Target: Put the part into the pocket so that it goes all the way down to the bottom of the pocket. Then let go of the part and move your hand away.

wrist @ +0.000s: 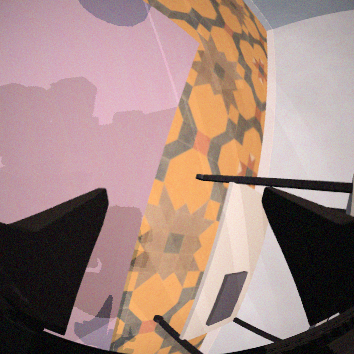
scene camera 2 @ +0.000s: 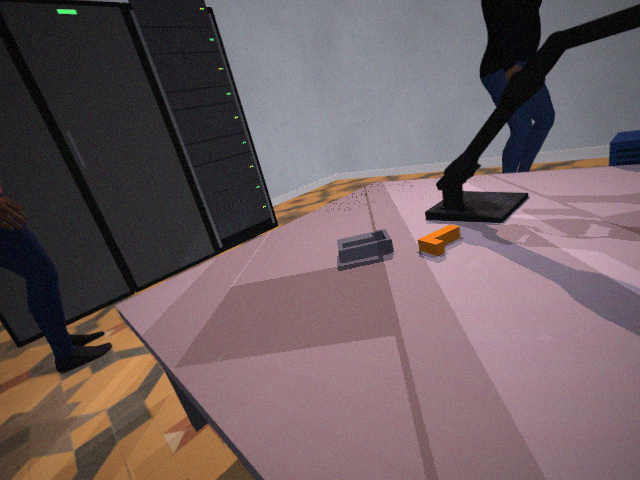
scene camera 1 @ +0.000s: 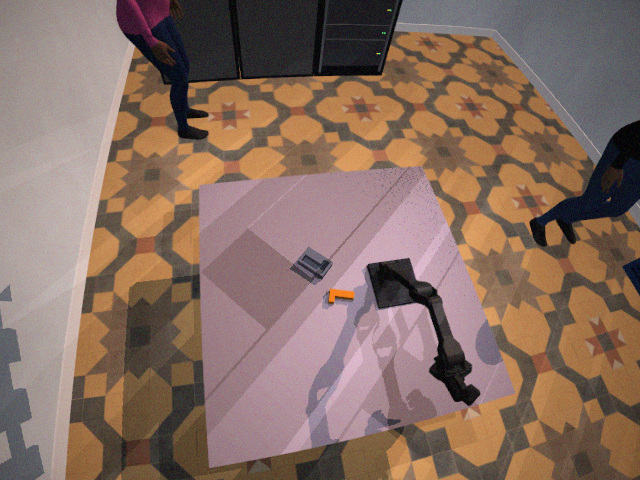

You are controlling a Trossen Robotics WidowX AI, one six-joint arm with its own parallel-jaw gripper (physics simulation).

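Seen in the pictures: gripper, between the fingertips: (wrist: 186, 195); arm's base, origin of its link: (scene camera 2: 453, 205) (scene camera 1: 384, 272).
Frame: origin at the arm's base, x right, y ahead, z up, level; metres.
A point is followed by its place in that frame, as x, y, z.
The orange L-shaped part (scene camera 1: 342, 294) {-0.031, 0.235, 0.006} (scene camera 2: 448, 232) {-0.047, 0.226, 0.004} lies flat on the table, apart from the grey block (scene camera 1: 308, 251) {0.217, 0.305, 0.012} (scene camera 2: 364, 254) {0.138, 0.332, -0.013} with the pocket. The block sits on the table, and its pocket opening faces up with the part outside it. My gripper (scene camera 1: 466, 395) {-0.567, 0.019, 0.163} (wrist: 186, 195) {-0.567, 0.019, 0.163} is open and empty. It is above the table's near right edge in the first scene view, far from the part and block. In the wrist view the fingers are wide apart, with table edge and floor behind them. Part and block do not show in the wrist view.
The arm's black base plate (scene camera 1: 395, 298) {-0.130, 0.005, -0.008} (scene camera 2: 491, 203) {-0.102, -0.018, -0.006} stands on the pink table (scene camera 1: 248, 403) {-0.315, 0.754, -0.024} (scene camera 2: 310, 403) {-0.005, 0.765, -0.024}, close to the part. Dark cabinets (scene camera 1: 276, 38) (scene camera 2: 103, 129) and two standing people are beyond the table. Shadows of the arm cross the tabletop.
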